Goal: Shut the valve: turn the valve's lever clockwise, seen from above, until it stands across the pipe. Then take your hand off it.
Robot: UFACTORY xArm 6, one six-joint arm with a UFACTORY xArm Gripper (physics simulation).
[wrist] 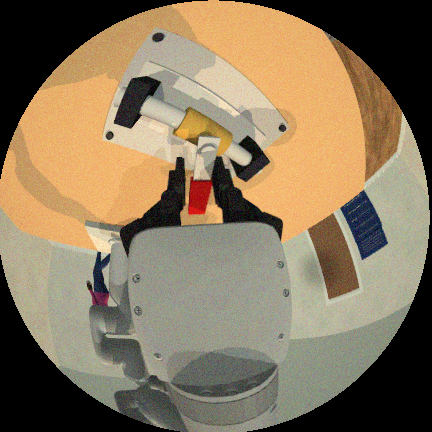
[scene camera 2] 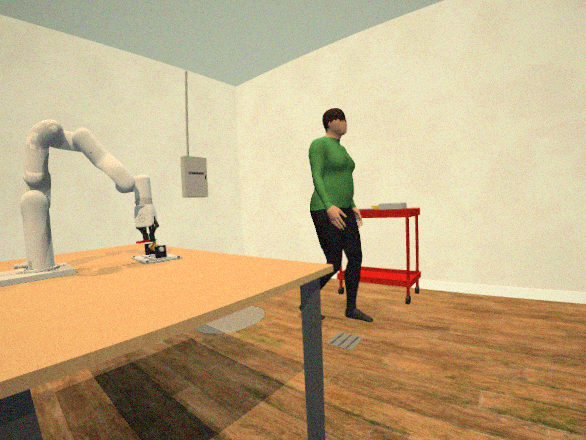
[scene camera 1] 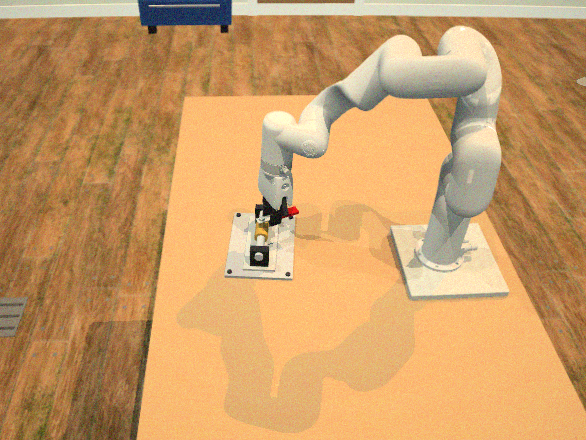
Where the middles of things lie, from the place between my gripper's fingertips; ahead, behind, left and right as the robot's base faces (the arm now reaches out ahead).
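Scene:
The base plate (scene camera 1: 285, 242) sits 8 cm below my hand and 3 cm ahead of it.

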